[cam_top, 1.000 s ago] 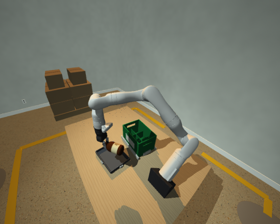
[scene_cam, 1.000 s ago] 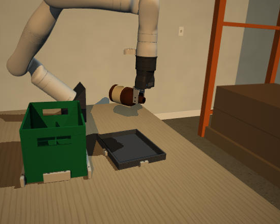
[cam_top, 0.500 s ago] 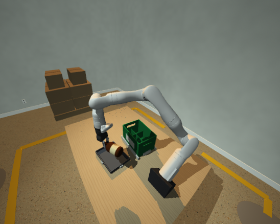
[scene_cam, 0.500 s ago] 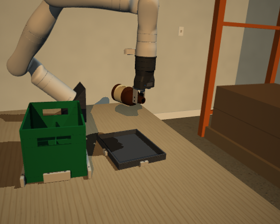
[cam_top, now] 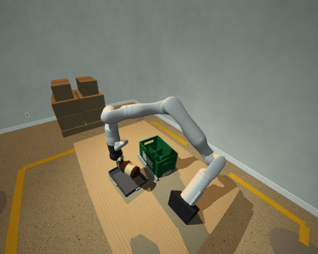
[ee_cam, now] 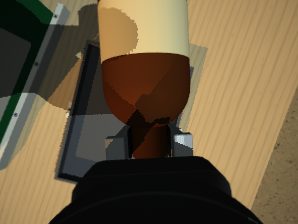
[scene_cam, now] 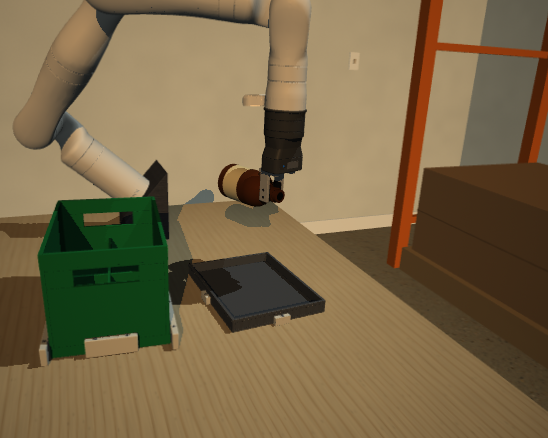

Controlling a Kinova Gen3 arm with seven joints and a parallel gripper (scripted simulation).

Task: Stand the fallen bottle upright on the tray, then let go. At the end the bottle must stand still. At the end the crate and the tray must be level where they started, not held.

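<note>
My hand is 5 cm past the brown bottle, 2 cm to the left of it and 1 cm above it. Round my hand: dark tray 2 cm ahead, 4 cm to the right, 19 cm below; then green crate 4 cm ahead, 31 cm to the right, 12 cm below.
</note>
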